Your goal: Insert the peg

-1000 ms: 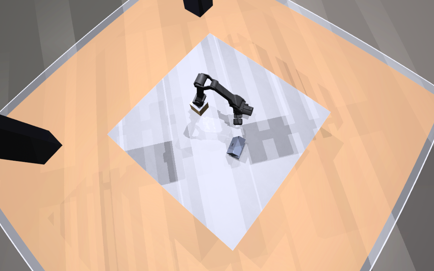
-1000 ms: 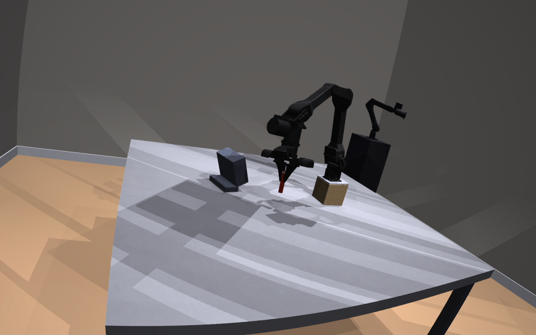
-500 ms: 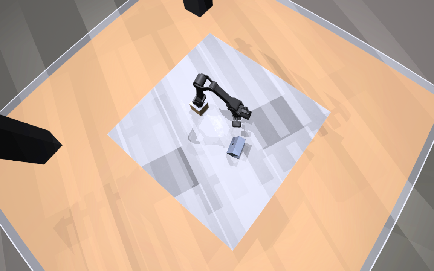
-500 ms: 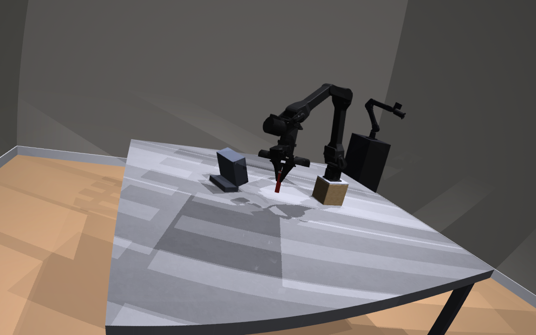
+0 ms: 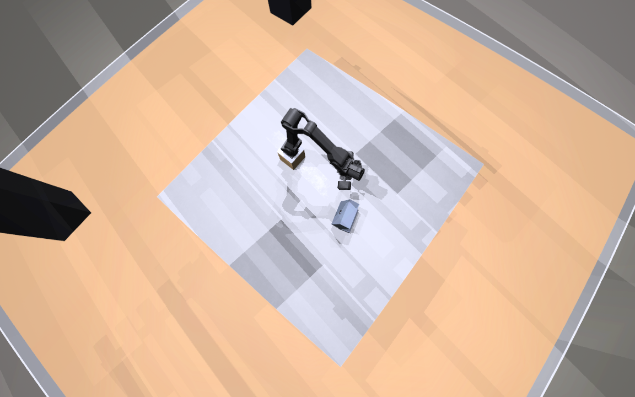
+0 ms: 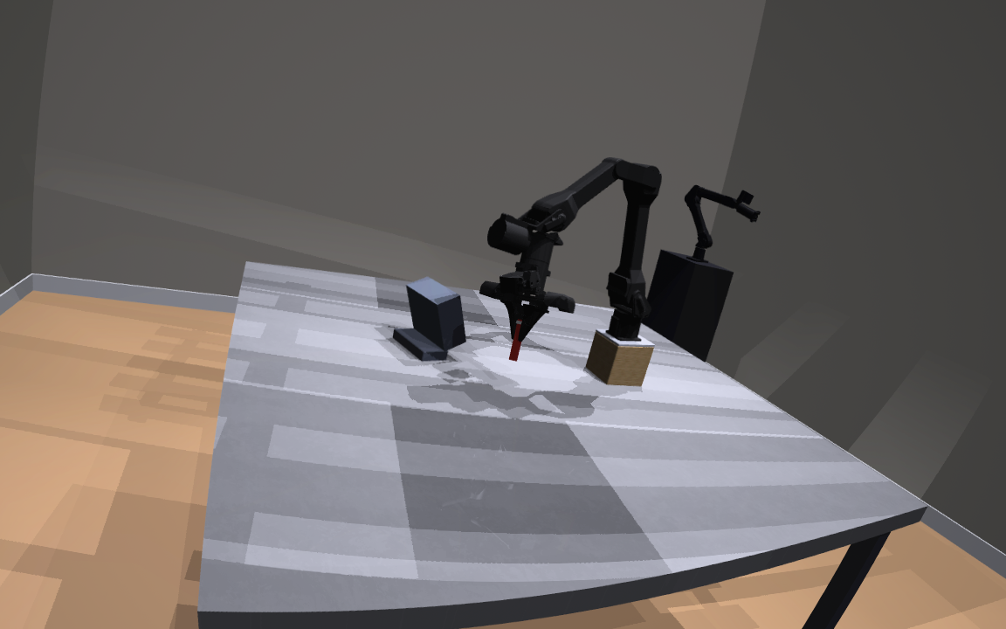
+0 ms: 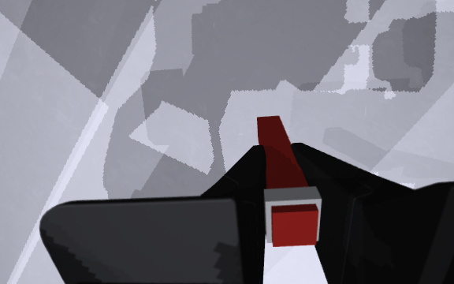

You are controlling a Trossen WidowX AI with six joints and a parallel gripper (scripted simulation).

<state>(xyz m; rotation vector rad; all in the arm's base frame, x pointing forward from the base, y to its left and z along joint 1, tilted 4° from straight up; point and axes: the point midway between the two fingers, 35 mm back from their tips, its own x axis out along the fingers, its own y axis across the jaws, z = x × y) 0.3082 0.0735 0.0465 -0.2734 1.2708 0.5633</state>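
The sloped panel is 11 cm ahead of my gripper tip, 18 cm to the right of it and 2 cm below it. From my gripper tip the other things lie so: red square peg: 1 cm to the right, 2 cm above; low foot: 13 cm ahead, 17 cm to the right, 9 cm below.
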